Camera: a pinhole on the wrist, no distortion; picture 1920 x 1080 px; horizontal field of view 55.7 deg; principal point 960.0 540.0 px. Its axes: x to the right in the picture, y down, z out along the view. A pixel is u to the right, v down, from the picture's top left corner.
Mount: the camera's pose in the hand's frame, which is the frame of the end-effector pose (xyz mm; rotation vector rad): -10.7 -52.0 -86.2 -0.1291 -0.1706 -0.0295
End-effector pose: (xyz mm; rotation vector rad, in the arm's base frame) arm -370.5 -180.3 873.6 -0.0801 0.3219 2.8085
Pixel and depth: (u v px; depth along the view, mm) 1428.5 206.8 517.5
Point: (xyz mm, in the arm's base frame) -383.0 7.9 1295.8
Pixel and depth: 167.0 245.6 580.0
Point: -16.4 -125.6 1329.4
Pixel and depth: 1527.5 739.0 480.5
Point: -453.1 -126.1 1272.7
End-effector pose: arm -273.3 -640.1 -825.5 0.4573 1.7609 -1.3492
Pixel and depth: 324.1 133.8 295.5
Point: -156.7 -810.8 -659.3
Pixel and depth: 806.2 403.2 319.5
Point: -154.9 -838.7 -745.2
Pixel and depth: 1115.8 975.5 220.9
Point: -186.6 -740.0 -829.0
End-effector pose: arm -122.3 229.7 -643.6 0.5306 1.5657 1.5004
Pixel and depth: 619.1 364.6 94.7
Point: -82.8 188.1 -675.8
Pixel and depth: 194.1 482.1 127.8
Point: -43.3 171.8 -651.3
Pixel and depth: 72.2 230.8 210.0
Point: 56.4 161.4 -642.7
